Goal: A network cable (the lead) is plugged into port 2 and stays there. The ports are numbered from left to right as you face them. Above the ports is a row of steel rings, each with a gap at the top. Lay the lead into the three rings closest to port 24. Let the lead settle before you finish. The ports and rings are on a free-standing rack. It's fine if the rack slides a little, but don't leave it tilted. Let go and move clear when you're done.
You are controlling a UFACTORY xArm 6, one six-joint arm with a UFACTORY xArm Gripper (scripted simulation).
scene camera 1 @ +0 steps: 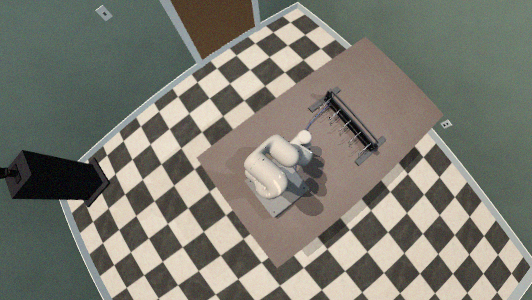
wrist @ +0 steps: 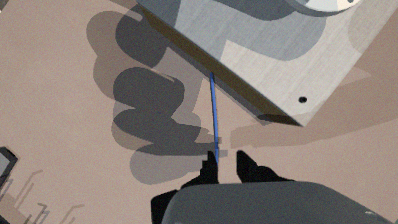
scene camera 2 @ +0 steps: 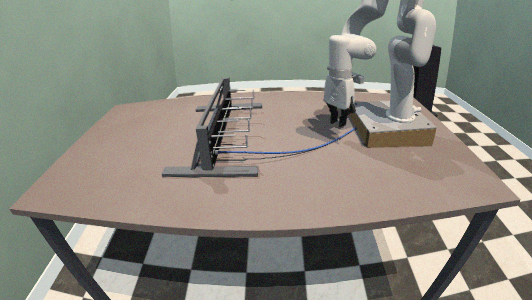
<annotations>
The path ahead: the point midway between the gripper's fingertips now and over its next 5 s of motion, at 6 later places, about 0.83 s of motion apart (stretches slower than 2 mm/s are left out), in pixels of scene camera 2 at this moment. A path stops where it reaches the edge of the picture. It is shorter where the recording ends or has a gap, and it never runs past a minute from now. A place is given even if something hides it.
My gripper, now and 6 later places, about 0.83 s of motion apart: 338,124; 336,137; 336,138; 336,140; 336,138; 336,131; 327,123
</annotations>
